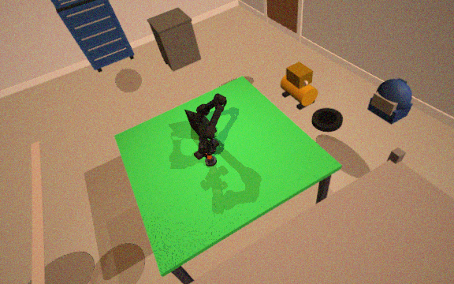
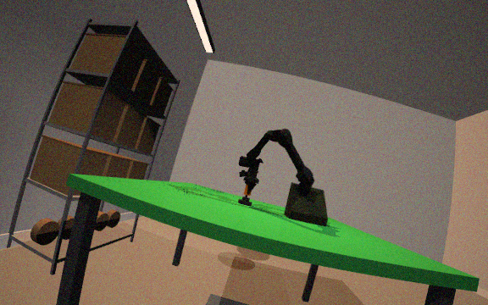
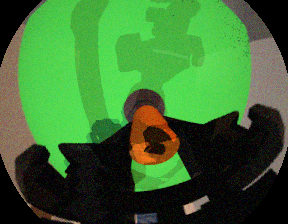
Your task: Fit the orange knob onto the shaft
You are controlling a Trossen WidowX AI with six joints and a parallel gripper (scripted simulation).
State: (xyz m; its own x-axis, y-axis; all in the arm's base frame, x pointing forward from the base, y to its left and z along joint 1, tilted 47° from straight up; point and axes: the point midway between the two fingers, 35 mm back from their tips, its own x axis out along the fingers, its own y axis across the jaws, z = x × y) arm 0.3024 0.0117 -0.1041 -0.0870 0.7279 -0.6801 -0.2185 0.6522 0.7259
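My gripper tip is 40 mm above the short shaft. Round my gripper tip: orange knob (20 mm above).
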